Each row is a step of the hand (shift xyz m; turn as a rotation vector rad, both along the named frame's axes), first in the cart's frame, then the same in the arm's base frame.
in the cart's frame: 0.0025 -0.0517 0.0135 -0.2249 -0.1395 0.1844
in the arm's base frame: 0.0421 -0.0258 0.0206 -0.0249 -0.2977 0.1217
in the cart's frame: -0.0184 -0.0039 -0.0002 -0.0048 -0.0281 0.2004
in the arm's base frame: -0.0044 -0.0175 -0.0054 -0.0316 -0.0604 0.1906
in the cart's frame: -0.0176 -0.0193 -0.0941 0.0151 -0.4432 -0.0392
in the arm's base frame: 0.0344 -0.0042 -0.0913 0.3998 -0.1938 0.0287
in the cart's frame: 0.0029 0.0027 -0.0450 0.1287 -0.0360 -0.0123
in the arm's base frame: 0.0110 0.0134 -0.0417 0.0893 0.0943 0.0338
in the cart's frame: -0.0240 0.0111 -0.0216 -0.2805 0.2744 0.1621
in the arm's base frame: -0.0140 -0.0104 -0.0294 -0.4002 -0.1394 0.0265
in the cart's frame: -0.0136 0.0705 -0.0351 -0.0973 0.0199 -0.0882
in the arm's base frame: -0.0573 0.0301 -0.0469 -0.0350 -0.0541 -0.1162
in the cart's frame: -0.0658 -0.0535 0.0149 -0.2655 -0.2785 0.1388
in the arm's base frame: 0.0142 -0.0849 0.0006 0.0901 -0.3898 0.0851
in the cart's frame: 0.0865 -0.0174 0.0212 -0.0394 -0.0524 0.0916
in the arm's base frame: 0.0462 0.0604 0.0495 0.0039 -0.0783 0.0808
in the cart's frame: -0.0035 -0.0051 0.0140 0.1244 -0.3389 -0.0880
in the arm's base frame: -0.0008 -0.0084 0.0128 0.3694 -0.0401 0.0029
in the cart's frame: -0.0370 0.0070 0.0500 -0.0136 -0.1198 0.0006
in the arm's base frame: -0.0353 -0.0386 0.0344 0.0975 -0.0698 0.0127
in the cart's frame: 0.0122 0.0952 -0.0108 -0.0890 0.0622 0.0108
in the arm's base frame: -0.0741 0.0588 -0.0194 -0.0946 -0.0476 -0.0264
